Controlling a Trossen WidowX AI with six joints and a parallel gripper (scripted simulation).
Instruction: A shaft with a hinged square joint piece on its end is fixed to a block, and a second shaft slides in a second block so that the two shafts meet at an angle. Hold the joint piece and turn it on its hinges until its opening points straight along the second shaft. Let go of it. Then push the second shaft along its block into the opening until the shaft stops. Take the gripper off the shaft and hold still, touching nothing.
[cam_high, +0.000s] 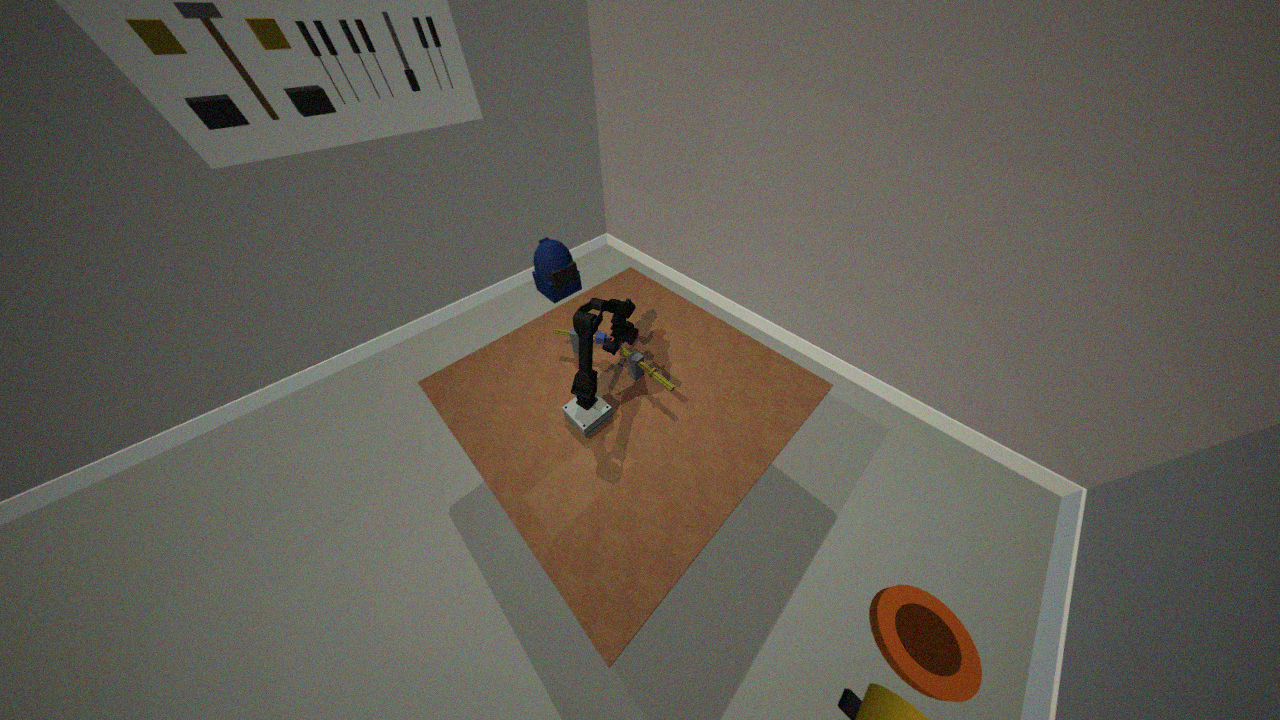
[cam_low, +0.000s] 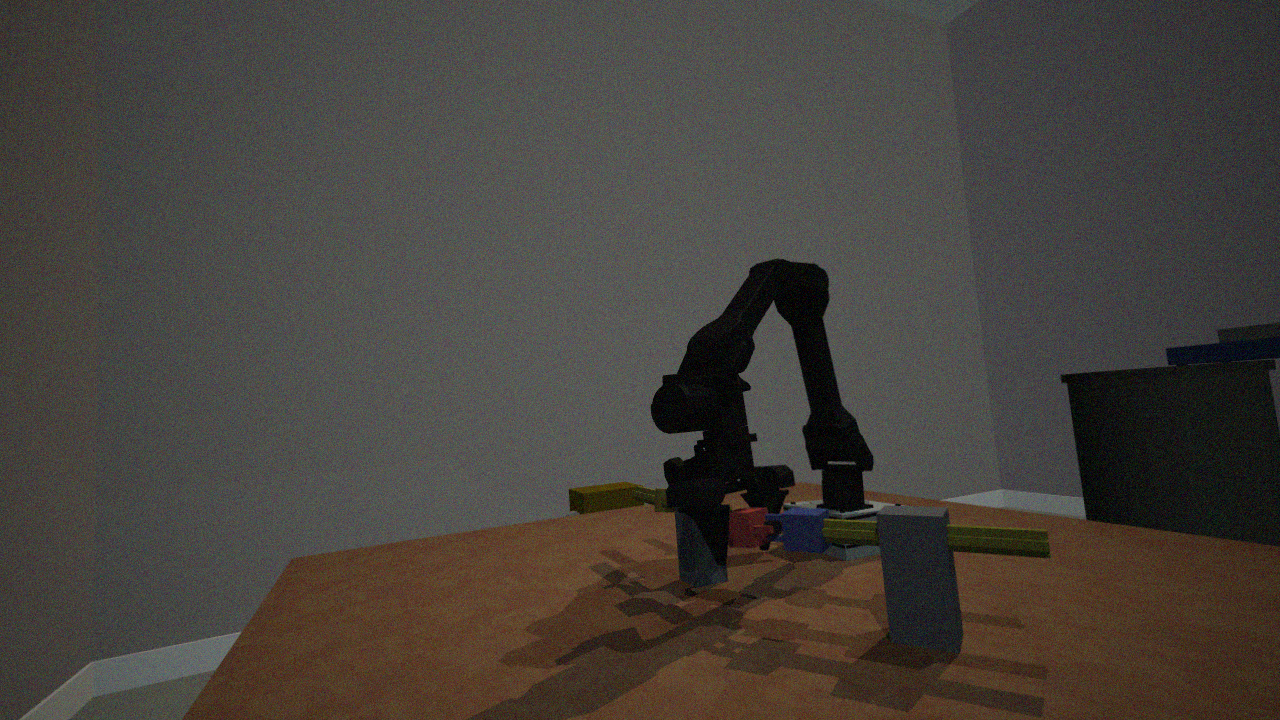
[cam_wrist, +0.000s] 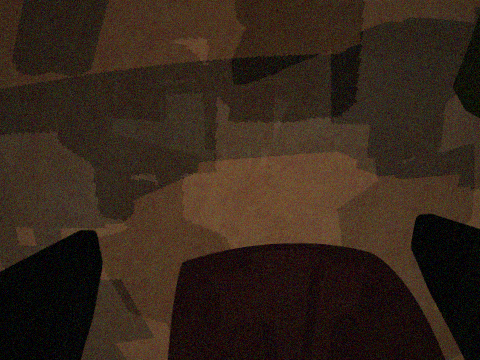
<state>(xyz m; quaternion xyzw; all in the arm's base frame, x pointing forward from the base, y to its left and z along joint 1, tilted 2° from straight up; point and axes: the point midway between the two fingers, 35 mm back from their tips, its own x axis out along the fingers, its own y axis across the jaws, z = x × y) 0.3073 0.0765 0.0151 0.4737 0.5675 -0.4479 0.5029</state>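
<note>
Right now the red piece is 4 cm above my gripper tip and 1 cm to the left of it.
</note>
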